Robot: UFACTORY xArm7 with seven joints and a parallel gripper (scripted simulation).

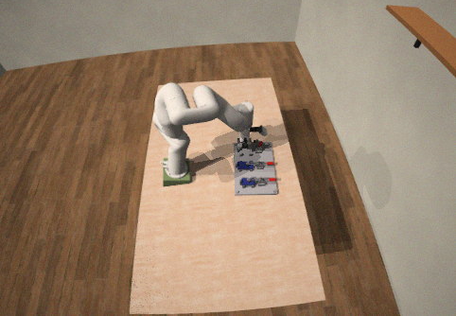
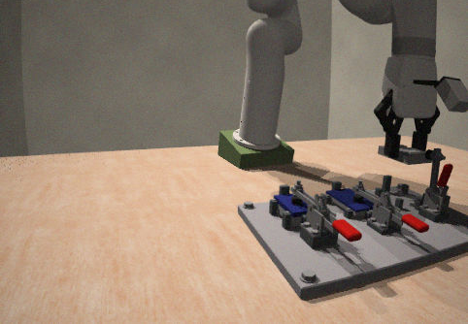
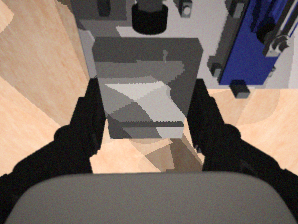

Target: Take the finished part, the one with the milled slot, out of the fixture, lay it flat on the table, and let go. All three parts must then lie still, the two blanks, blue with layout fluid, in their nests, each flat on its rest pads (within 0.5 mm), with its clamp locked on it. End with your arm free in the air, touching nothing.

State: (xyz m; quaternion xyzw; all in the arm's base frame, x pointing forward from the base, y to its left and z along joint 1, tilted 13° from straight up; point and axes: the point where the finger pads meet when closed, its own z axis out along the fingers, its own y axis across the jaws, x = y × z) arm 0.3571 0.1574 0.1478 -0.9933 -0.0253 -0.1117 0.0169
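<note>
Now: the grey finished part 10 mm behind my hand and 10 mm below it. Round my hand: blue blank 10 mm ahead, 110 mm to the right, 80 mm below; grey fixture plate 60 mm ahead, 110 mm to the right, 100 mm below.
</note>
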